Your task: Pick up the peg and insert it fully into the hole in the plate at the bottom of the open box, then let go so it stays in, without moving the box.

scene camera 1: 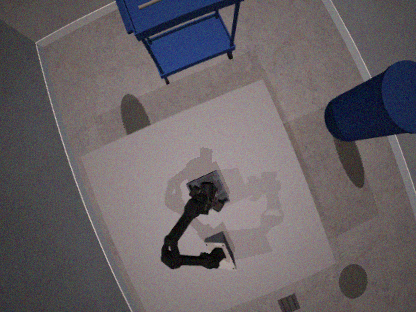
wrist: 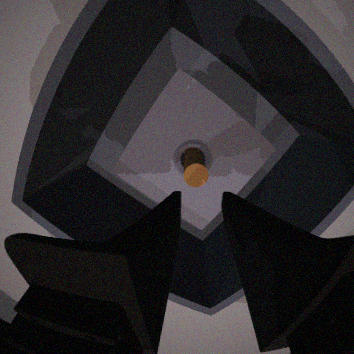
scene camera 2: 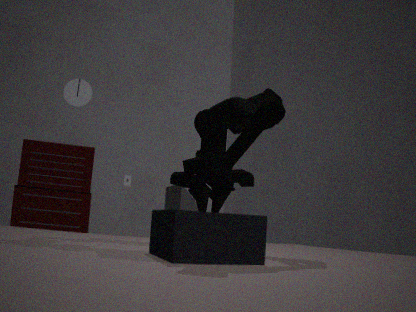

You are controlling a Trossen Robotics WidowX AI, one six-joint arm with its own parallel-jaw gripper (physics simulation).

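Observation:
The open dark box stands on the pale floor area. Inside it, the light plate lies at the bottom. The orange-brown peg stands in the plate's round hole, with a ring of the hole showing around its lower part; how deep it sits cannot be told. My gripper points down over the box, its fingertips near rim height in scene camera 2. The fingers are partly open with a gap between them, and the peg's top shows beyond the tips, not between them. The peg is hidden in both scene views.
A grey upright block shows behind the box. A pale wedge-shaped piece is at the arm's base. Farther off are a blue cart, a blue barrel and a red cabinet.

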